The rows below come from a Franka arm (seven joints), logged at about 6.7 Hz.
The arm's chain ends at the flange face. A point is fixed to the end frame.
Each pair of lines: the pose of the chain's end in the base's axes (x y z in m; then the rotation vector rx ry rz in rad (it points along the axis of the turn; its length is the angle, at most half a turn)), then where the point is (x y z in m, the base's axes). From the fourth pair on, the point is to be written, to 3 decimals.
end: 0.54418 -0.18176 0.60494 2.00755 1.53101 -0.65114
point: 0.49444 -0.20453 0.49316
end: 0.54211 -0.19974 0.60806 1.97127 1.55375 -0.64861
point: 0.49285 -0.22531 0.49667
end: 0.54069 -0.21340 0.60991 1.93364 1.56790 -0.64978
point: 0.49208 -0.24226 0.49904
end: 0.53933 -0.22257 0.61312 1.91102 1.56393 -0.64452
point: 0.492 -0.254 0.502
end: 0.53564 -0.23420 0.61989 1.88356 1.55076 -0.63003
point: 0.491 -0.268 0.509
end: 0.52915 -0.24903 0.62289 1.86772 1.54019 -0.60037
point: 0.488 -0.285 0.511
